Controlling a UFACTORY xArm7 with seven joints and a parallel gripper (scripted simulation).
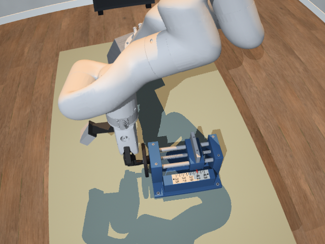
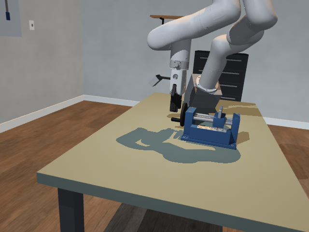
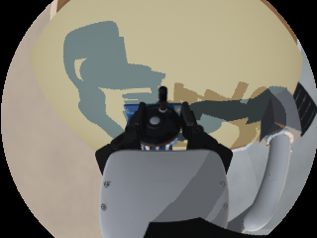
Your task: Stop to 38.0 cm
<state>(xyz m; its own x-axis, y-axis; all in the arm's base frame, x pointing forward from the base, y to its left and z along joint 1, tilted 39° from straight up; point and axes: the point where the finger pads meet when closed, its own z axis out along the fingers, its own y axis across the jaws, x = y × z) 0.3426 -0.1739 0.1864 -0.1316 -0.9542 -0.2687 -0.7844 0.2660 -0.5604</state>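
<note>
My hand is 1 cm short of the handwheel, 2 cm to the right of it and 5 cm above it. Also, from my hand: stop plate 6 cm ahead, 17 cm to the left, 1 cm below.
</note>
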